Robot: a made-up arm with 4 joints.
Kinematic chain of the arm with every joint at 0, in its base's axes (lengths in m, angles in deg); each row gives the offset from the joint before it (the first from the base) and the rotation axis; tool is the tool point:
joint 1: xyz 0 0 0.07 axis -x
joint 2: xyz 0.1 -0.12 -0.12 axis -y
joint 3: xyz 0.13 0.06 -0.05 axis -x
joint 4: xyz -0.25 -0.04 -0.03 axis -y
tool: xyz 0.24 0.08 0
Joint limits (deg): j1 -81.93..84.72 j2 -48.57..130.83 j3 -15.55..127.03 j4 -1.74..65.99
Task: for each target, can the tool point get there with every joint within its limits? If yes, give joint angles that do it. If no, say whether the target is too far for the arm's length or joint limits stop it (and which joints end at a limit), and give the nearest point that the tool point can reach.
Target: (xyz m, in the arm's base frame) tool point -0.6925 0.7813 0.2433
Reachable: no: too far | nearest point -0.0544 0.2496 0.1023 | short by 0.842 m
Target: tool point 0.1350 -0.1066 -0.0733
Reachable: yes | joints 69.80 1.28 68.31 49.99
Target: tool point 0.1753 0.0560 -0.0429
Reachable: yes | joints -10.26 -25.43 30.78 38.25
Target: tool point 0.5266 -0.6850 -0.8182
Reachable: no: too far | nearest point 0.1790 -0.1881 -0.1739 | short by 0.885 m
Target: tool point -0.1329 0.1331 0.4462
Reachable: no: joint limits stop it (at a limit: joint 1, joint 2, joint 4) | nearest point 0.0171 0.1799 0.1748 | short by 0.314 m
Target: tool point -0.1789 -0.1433 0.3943
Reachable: no: joint limits stop it (at a limit: joint 1, joint 3, joint 4) | nearest point -0.0447 -0.1224 0.1312 | short by 0.296 m
